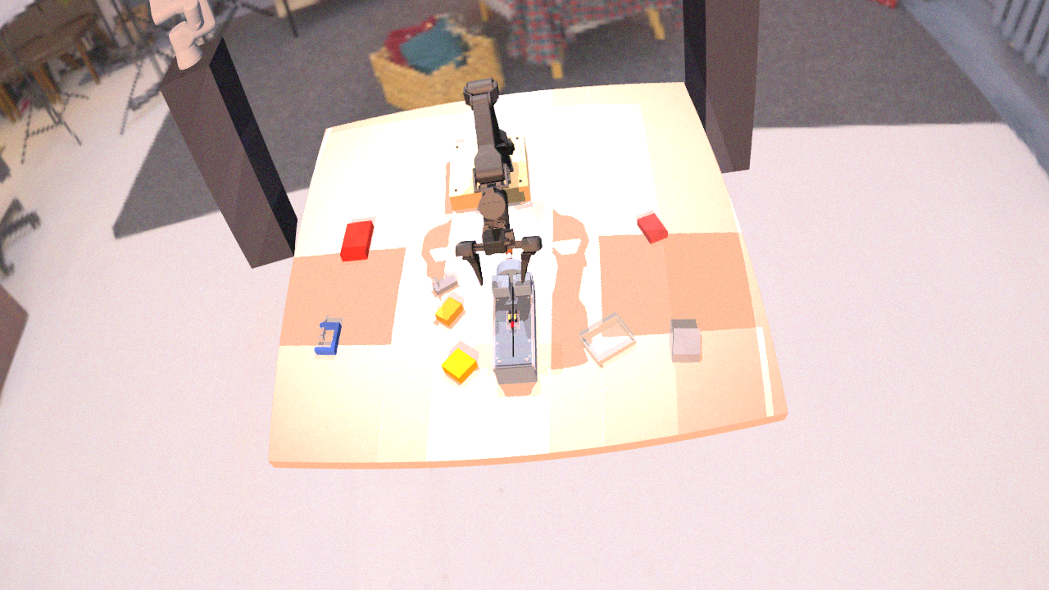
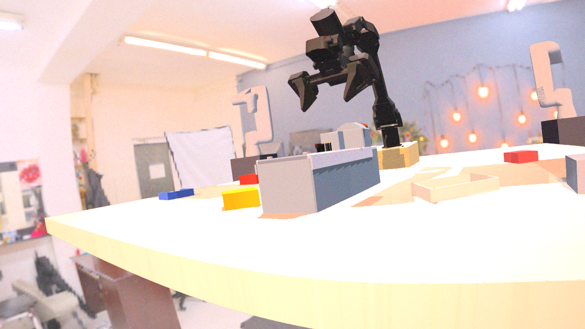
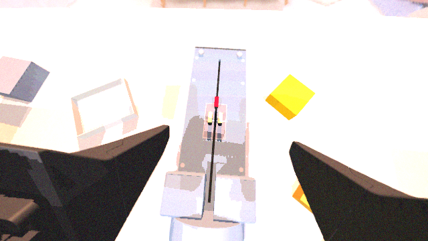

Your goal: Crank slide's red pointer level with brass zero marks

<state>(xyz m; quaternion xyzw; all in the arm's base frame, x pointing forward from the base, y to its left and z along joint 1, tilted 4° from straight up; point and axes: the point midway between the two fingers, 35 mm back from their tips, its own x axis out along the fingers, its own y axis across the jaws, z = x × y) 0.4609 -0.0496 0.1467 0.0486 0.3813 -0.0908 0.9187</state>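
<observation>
Right now my gripper tip is 140 mm past the orange crank handle, 40 mm above it and 30 mm to the right of it. The rest, counted from my gripper tip: shallow white tray (210 mm to the left, 150 mm below, 110 mm ahead); red pointer (80 mm below, 60 mm ahead); yellow cube (140 mm to the right, 140 mm below, 90 mm ahead).
</observation>
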